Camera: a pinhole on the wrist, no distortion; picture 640 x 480 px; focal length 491.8 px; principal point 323.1 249.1 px. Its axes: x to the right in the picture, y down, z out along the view. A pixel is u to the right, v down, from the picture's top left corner.
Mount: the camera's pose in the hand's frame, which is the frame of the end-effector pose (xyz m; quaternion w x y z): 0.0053 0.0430 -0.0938 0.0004 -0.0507 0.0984 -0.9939
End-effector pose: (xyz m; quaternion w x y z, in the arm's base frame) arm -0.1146 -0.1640 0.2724 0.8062 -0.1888 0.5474 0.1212
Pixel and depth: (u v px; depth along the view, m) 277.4 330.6 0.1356
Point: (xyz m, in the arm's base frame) -0.0733 -0.1549 0.2551
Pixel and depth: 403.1 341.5 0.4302
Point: 0.1914 -0.1341 0.4178
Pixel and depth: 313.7 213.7 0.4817
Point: 0.2355 -0.0131 0.3423
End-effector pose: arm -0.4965 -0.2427 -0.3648 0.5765 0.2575 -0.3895 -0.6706
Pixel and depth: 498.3 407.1 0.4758
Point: -0.8724 -0.0420 -0.3406
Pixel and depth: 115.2 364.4 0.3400
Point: -0.7558 -0.3697 -0.3107
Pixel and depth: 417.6 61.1 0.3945
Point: -0.6867 -0.1441 -0.0902
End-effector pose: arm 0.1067 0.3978 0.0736 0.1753 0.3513 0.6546 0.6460
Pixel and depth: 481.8 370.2 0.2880
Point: 0.2526 0.4963 -0.0398
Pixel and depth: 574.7 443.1 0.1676
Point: 0.1825 0.4058 -0.0013
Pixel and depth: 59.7 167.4 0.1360
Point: 0.0770 0.4835 0.1286
